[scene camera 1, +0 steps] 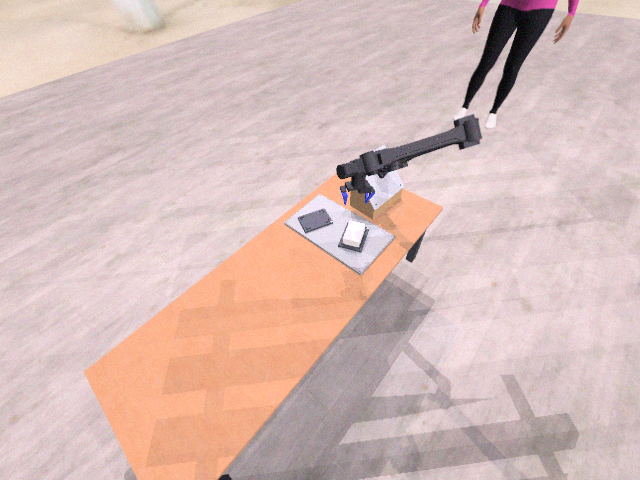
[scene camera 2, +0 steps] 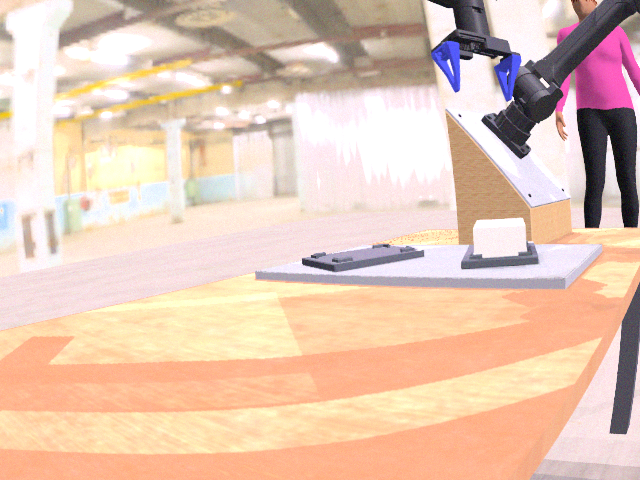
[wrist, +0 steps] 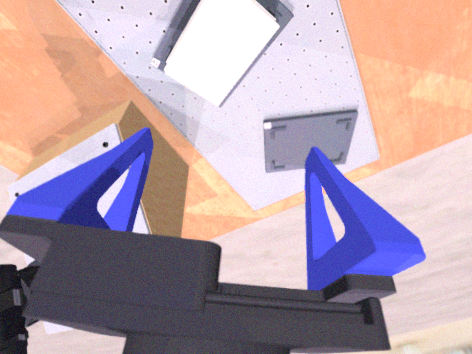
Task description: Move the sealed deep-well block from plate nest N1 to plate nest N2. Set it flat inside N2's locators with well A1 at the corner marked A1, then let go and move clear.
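Frame: origin at the arm's base, x ahead, y down, z left, level; metres.
Seen in the pictures: gripper, fingertip midpoint: [scene camera 1: 355, 204] [scene camera 2: 484, 96] [wrist: 230, 144]; arm's base, origin of the base link: [scene camera 2: 505, 137].
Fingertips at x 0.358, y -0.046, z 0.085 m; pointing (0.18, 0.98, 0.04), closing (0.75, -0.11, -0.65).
Pixels of each thing's middle, then the offset from my fingertips to it. Level surfaces: height alone.
- white block, body centre: [wrist: 218, 44] [scene camera 2: 500, 236] [scene camera 1: 354, 233] dx -0.009, dy +0.217, dz -0.001 m
- second dark nest, body centre: [scene camera 2: 363, 255] [wrist: 308, 144] [scene camera 1: 315, 219] dx +0.016, dy +0.240, dz -0.241 m
- grey perforated plate, body centre: [scene camera 2: 444, 262] [wrist: 258, 93] [scene camera 1: 337, 229] dx -0.009, dy +0.255, dz -0.106 m
- orange table, its level: dy +0.262 m
The white block [scene camera 1: 354, 233] [scene camera 2: 499, 237] [wrist: 220, 50] sits in a dark nest [scene camera 2: 498, 261] and looks flat. A second dark nest [scene camera 1: 315, 220] [scene camera 2: 372, 257] [wrist: 310, 140] holds no block and shows raised corner locators. Each nest has a small pale tag at one corner in the wrist view; its lettering, the nest names and the block's well A1 cannot be read. My gripper [scene camera 1: 356, 202] [scene camera 2: 482, 95] [wrist: 230, 144] is open and empty, its blue fingers pointing down, high above the table and apart from the block and both nests.
Both nests stand on a grey perforated plate [scene camera 1: 330, 240] [scene camera 2: 413, 273] [wrist: 225, 165] on the orange table [scene camera 1: 232, 320] [scene camera 2: 206, 330]. A wooden wedge stand [scene camera 1: 374, 206] [scene camera 2: 491, 196] [wrist: 167, 175] carries the arm's base beside the plate. A person [scene camera 1: 509, 56] [scene camera 2: 594, 67] stands behind the arm.
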